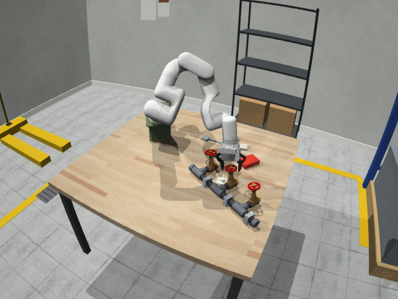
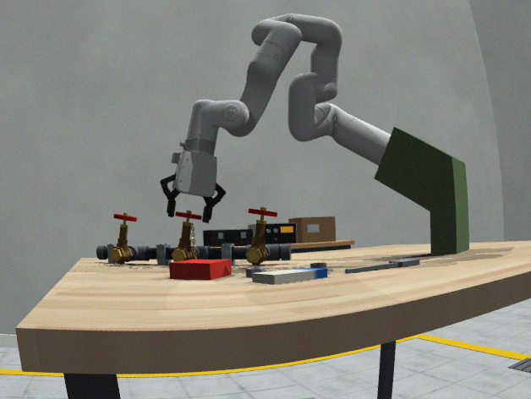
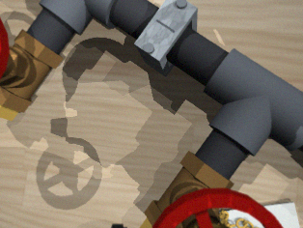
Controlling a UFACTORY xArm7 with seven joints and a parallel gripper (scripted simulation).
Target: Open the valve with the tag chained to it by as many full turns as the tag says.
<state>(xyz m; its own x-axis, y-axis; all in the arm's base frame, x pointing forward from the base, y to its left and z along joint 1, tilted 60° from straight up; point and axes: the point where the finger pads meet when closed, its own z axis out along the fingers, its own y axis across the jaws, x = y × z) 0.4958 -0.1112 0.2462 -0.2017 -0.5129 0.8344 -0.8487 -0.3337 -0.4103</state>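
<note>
My gripper is now 5 cm past the white tag, 4 cm to the right of it and 12 cm above it. Round my hand: red block 11 cm ahead, 24 cm to the left, 11 cm below; then grey wrench 16 cm behind, 47 cm to the left, 12 cm below; then blue flat tool 4 cm ahead, 42 cm to the left, 12 cm below.
</note>
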